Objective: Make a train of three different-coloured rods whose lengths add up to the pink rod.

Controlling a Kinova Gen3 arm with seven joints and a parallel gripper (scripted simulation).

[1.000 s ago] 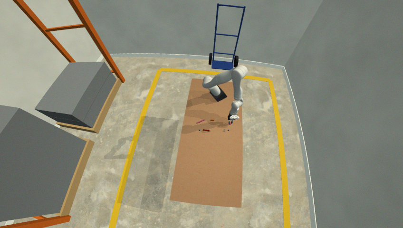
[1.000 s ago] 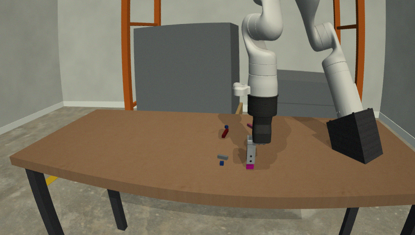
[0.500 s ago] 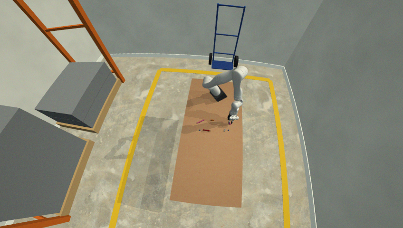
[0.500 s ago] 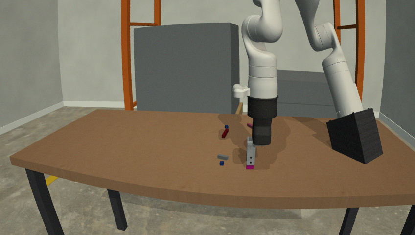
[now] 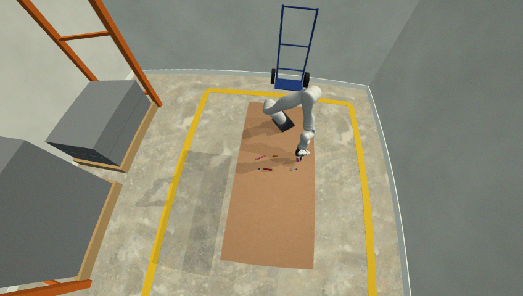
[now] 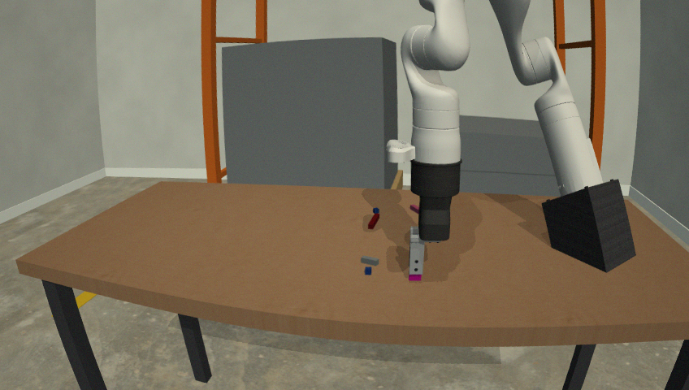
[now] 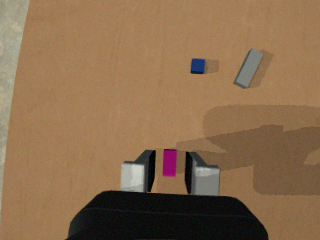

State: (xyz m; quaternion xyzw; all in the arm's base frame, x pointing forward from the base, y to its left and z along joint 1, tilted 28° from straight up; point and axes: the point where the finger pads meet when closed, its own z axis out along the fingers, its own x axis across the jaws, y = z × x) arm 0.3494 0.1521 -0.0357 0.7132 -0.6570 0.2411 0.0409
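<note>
Now: hand 3 cm above the magenta rod. Round my hand: red rod (9 cm ahead, 26 cm to the right, 3 cm below); grey rod (8 cm ahead, 6 cm to the right, 3 cm below); orange rod (3 cm behind, 19 cm to the right, 3 cm below).
</note>
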